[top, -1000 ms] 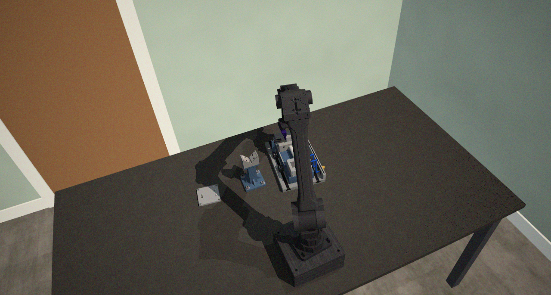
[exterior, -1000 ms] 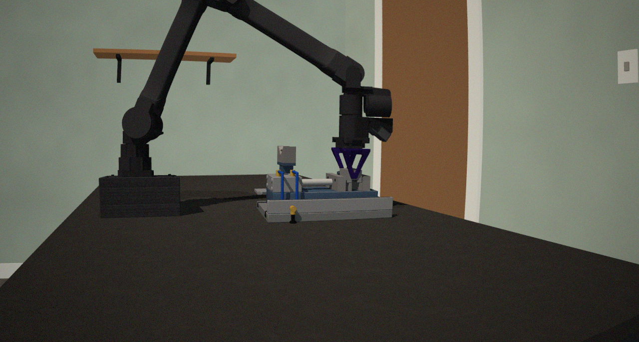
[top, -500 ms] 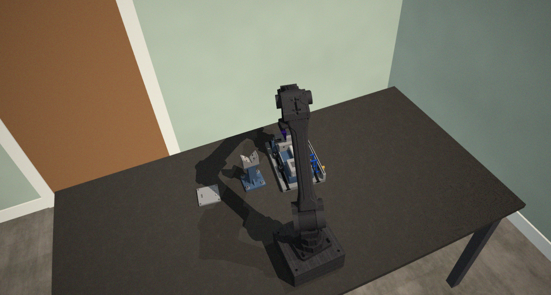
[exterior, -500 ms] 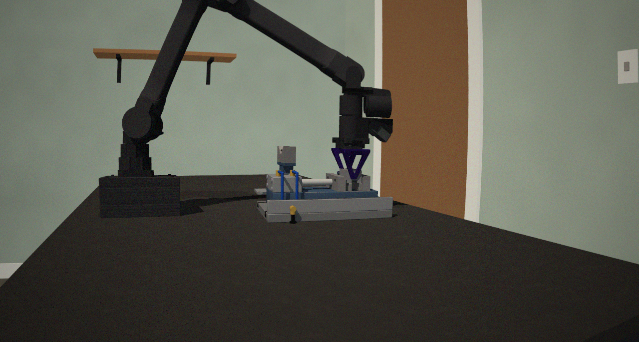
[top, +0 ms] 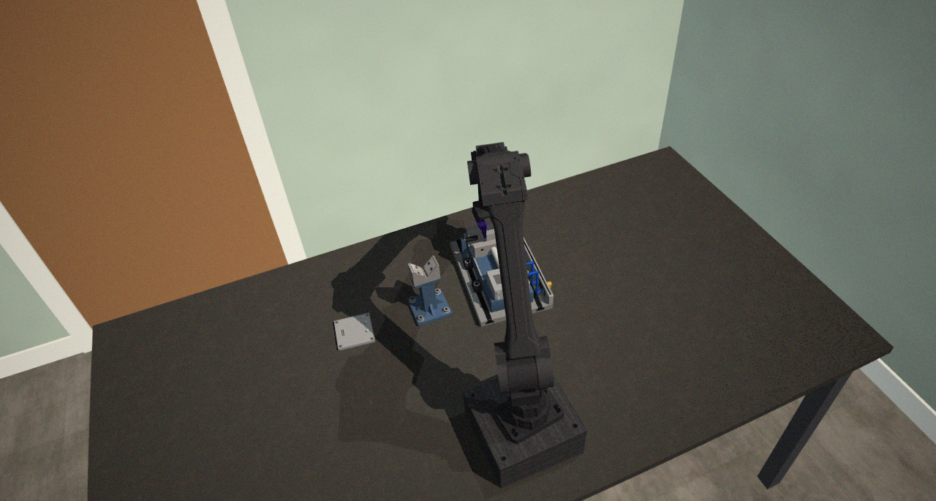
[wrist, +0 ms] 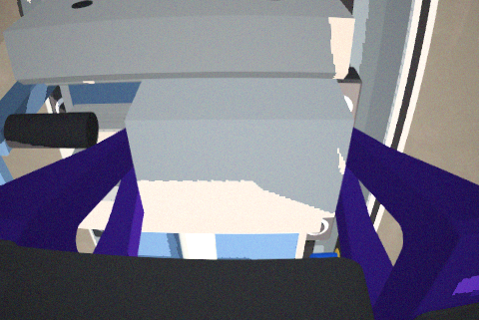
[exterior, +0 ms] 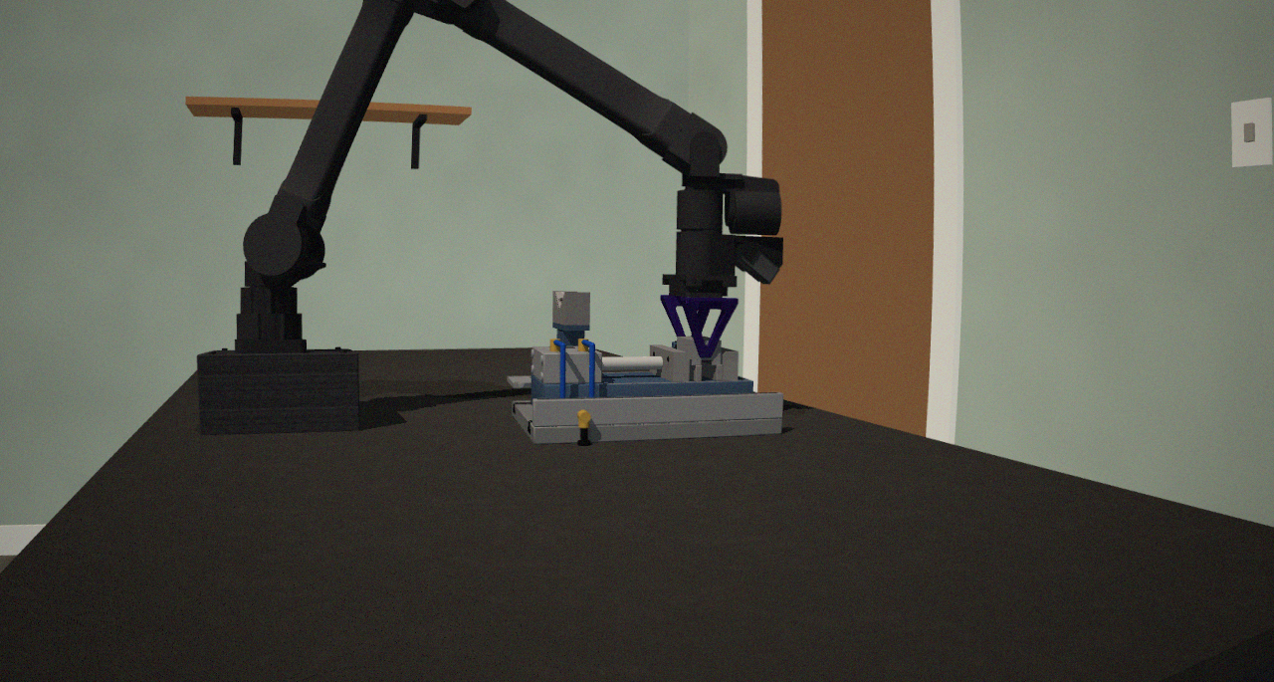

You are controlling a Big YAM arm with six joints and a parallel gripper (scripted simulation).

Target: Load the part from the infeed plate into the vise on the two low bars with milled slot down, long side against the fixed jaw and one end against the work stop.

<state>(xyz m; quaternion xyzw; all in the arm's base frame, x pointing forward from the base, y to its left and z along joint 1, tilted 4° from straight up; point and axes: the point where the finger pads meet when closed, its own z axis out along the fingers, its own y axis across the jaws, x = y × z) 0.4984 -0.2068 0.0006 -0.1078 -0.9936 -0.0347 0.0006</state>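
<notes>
The part is 10 mm below my hand. Also, from my hand: grey infeed plate (40 mm behind, 430 mm to the left, 90 mm below).
</notes>
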